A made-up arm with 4 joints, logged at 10 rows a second.
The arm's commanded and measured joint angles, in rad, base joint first. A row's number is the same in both.
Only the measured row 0 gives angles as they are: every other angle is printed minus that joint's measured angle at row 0.
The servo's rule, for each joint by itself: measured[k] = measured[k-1] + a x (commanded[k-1-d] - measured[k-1]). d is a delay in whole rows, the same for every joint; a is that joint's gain. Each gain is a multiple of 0.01, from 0.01 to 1. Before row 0 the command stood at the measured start. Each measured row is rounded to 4 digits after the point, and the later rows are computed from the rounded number. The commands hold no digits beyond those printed.
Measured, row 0:
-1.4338, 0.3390, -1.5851, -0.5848
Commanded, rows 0 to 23:
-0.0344, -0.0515, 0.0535, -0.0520
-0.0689, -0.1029, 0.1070, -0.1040
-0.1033, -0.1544, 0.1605, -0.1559
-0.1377, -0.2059, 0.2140, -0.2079
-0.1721, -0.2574, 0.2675, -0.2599
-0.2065, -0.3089, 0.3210, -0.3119
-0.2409, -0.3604, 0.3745, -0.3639
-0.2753, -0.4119, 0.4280, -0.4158
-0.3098, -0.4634, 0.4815, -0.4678
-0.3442, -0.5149, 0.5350, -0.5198
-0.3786, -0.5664, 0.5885, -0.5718
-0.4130, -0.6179, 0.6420, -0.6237
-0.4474, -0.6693, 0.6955, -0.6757
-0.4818, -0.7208, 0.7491, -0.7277
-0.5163, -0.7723, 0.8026, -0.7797
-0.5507, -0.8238, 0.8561, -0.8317
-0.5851, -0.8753, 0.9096, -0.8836
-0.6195, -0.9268, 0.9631, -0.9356
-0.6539, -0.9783, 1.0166, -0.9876
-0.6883, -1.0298, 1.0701, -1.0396
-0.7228, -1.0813, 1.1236, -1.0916
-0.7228, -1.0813, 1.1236, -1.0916
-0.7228, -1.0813, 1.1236, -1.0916
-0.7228, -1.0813, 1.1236, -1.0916
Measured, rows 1 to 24:
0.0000, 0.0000, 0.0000, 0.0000
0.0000, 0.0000, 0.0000, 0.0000
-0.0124, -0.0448, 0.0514, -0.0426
-0.0327, -0.0953, 0.1048, -0.0929
-0.0581, -0.1467, 0.1583, -0.1446
-0.0868, -0.1982, 0.2118, -0.1965
-0.1175, -0.2497, 0.2653, -0.2485
-0.1495, -0.3012, 0.3188, -0.3005
-0.1824, -0.3527, 0.3723, -0.3525
-0.2158, -0.4042, 0.4258, -0.4044
-0.2496, -0.4557, 0.4793, -0.4564
-0.2837, -0.5072, 0.5328, -0.5084
-0.3179, -0.5587, 0.5863, -0.5604
-0.3521, -0.6102, 0.6398, -0.6123
-0.3864, -0.6616, 0.6933, -0.6643
-0.4207, -0.7131, 0.7469, -0.7163
-0.4551, -0.7646, 0.8004, -0.7683
-0.4895, -0.8161, 0.8539, -0.8203
-0.5239, -0.8676, 0.9074, -0.8722
-0.5583, -0.9191, 0.9609, -0.9242
-0.5927, -0.9706, 1.0144, -0.9762
-0.6271, -1.0221, 1.0679, -1.0282
-0.6616, -1.0736, 1.1214, -1.0802
-0.6836, -1.0803, 1.1235, -1.0895
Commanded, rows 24 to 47:
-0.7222, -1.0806, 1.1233, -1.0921
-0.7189, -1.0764, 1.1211, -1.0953
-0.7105, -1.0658, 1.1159, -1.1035
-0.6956, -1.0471, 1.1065, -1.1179
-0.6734, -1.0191, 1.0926, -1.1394
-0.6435, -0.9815, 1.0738, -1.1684
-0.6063, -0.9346, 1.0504, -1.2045
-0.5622, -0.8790, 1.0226, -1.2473
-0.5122, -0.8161, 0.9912, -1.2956
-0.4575, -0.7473, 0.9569, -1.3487
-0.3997, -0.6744, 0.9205, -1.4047
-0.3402, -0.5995, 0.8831, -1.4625
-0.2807, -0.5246, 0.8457, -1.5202
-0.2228, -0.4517, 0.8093, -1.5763
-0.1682, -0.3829, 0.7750, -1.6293
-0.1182, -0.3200, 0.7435, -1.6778
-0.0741, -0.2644, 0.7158, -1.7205
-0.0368, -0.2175, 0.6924, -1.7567
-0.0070, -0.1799, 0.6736, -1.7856
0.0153, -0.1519, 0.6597, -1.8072
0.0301, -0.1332, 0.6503, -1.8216
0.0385, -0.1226, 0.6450, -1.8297
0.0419, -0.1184, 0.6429, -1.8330
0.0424, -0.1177, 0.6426, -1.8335
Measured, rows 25 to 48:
-0.6977, -1.0812, 1.1236, -1.0912
-0.7067, -1.0813, 1.1236, -1.0915
-0.7123, -1.0807, 1.1233, -1.0920
-0.7147, -1.0770, 1.1212, -1.0947
-0.7132, -1.0673, 1.1161, -1.1019
-0.7069, -1.0497, 1.1069, -1.1150
-0.6948, -1.0231, 1.0932, -1.1350
-0.6763, -0.9869, 1.0746, -1.1624
-0.6511, -0.9414, 1.0514, -1.1969
-0.6191, -0.8871, 1.0238, -1.2382
-0.5806, -0.8253, 0.9925, -1.2853
-0.5363, -0.7574, 0.9583, -1.3373
-0.4871, -0.6852, 0.9220, -1.3926
-0.4342, -0.6106, 0.8847, -1.4499
-0.3789, -0.5358, 0.8473, -1.5075
-0.3227, -0.4626, 0.8108, -1.5639
-0.2671, -0.3933, 0.7764, -1.6175
-0.2135, -0.3295, 0.7448, -1.6669
-0.1633, -0.2729, 0.7170, -1.7109
-0.1178, -0.2247, 0.6934, -1.7485
-0.0779, -0.1857, 0.6744, -1.7789
-0.0443, -0.1563, 0.6603, -1.8021
-0.0175, -0.1362, 0.6507, -1.8181
0.0027, -0.1244, 0.6452, -1.8276

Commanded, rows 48 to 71:
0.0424, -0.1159, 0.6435, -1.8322
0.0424, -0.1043, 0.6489, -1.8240
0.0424, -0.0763, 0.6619, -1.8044
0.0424, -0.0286, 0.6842, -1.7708
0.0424, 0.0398, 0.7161, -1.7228
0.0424, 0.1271, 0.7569, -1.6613
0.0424, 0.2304, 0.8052, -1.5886
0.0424, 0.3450, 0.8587, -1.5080
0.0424, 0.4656, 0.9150, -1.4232
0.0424, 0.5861, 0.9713, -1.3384
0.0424, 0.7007, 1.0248, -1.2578
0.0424, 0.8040, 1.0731, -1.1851
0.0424, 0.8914, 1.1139, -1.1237
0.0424, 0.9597, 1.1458, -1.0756
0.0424, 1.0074, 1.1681, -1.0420
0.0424, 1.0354, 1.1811, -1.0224
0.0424, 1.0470, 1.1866, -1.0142
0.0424, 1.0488, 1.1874, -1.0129
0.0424, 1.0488, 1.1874, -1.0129
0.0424, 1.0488, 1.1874, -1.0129
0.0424, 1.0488, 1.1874, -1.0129
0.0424, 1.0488, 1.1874, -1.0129
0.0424, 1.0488, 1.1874, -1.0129
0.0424, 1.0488, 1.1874, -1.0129
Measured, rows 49 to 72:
0.0168, -0.1192, 0.6430, -1.8320
0.0260, -0.1179, 0.6426, -1.8332
0.0319, -0.1162, 0.6435, -1.8324
0.0357, -0.1058, 0.6487, -1.8255
0.0381, -0.0801, 0.6614, -1.8082
0.0396, -0.0353, 0.6833, -1.7775
0.0406, 0.0300, 0.7148, -1.7326
0.0412, 0.1145, 0.7552, -1.6741
0.0416, 0.2153, 0.8032, -1.6040
0.0419, 0.3281, 0.8565, -1.5253
0.0421, 0.4477, 0.9127, -1.4416
0.0422, 0.5681, 0.9690, -1.3570
0.0423, 0.6835, 1.0226, -1.2757
0.0423, 0.7883, 1.0711, -1.2014
0.0423, 0.8780, 1.1122, -1.1377
0.0423, 0.9491, 1.1445, -1.0868
0.0423, 0.9998, 1.1672, -1.0501
0.0423, 1.0308, 1.1805, -1.0274
0.0423, 1.0449, 1.1864, -1.0166
0.0423, 1.0483, 1.1874, -1.0136
0.0423, 1.0487, 1.1874, -1.0130
0.0423, 1.0488, 1.1874, -1.0129
0.0423, 1.0488, 1.1874, -1.0129
0.0423, 1.0488, 1.1874, -1.0129

